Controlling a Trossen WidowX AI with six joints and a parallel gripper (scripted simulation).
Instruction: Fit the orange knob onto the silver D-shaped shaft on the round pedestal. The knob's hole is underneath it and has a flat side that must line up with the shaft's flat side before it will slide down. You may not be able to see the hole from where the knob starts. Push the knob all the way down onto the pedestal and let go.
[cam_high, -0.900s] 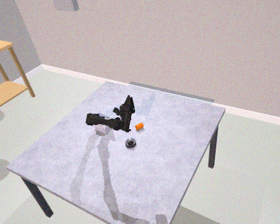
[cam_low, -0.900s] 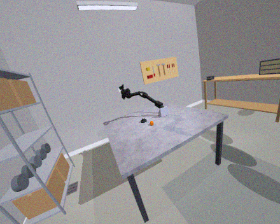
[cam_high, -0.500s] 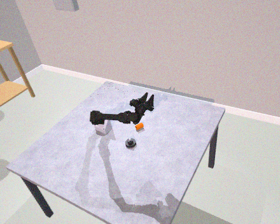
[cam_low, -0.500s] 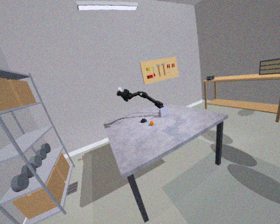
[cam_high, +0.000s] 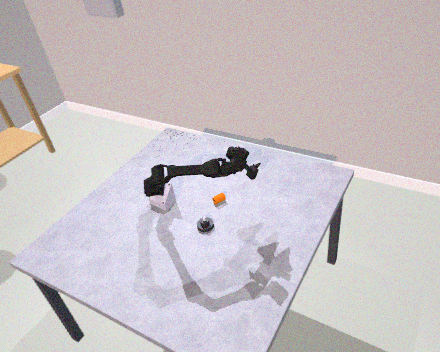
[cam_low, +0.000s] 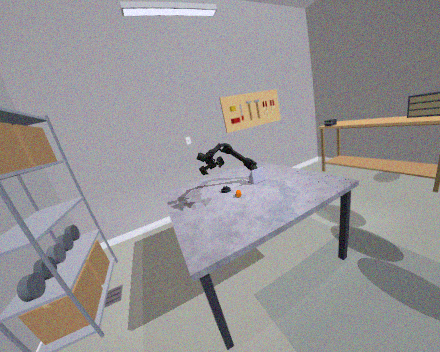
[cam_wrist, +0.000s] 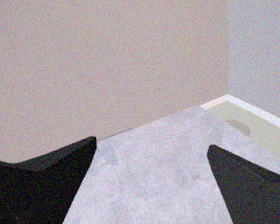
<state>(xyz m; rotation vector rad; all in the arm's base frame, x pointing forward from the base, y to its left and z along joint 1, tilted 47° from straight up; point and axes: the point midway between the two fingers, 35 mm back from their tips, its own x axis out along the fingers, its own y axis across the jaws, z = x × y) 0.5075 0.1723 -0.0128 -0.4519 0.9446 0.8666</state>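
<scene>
My gripper tip is 27 cm above the orange knob, 19 cm past it and 4 cm to the left of it. Also, from my gripper tip: dark round pedestal (26 cm below, 24 cm to the right, 18 cm behind).
</scene>
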